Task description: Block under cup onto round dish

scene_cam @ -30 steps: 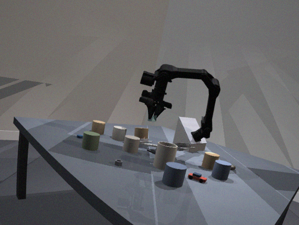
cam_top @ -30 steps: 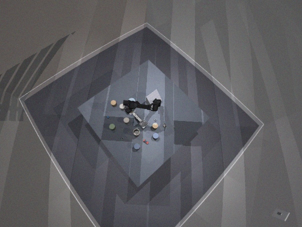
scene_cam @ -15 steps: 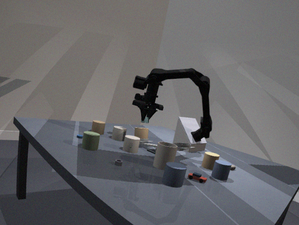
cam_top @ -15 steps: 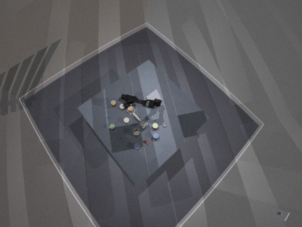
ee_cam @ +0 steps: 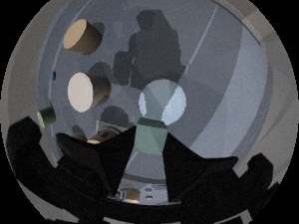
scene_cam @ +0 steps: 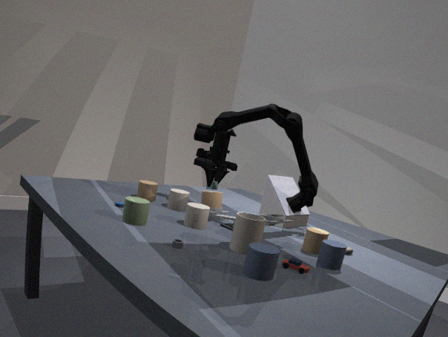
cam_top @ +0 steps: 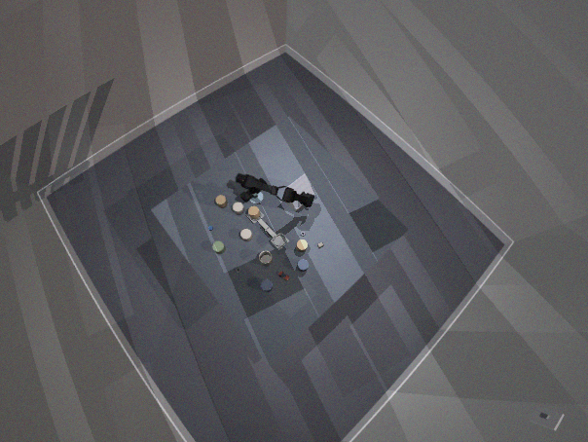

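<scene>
The pale blue round dish lies 9 cm below my gripper tip, 2 cm to the right of it and 2 cm behind it. From my gripper tip the other things lie so: balance beam: 22 cm to the left, 9 cm ahead, 5 cm below; then teal block: 1 cm above; then green cylinder: 39 cm ahead, 9 cm to the left, 5 cm below.
</scene>
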